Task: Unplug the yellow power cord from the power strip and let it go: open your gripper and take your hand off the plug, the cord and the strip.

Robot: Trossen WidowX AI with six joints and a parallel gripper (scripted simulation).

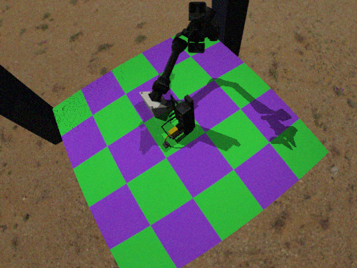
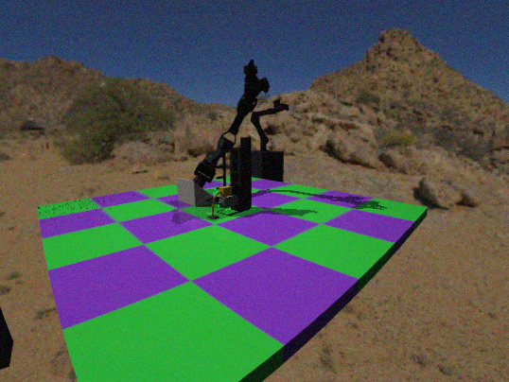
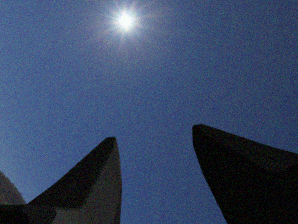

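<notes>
My gripper tip is now 70 mm short of the yellow plug, 170 mm to the left of it and 520 mm above it.
</notes>
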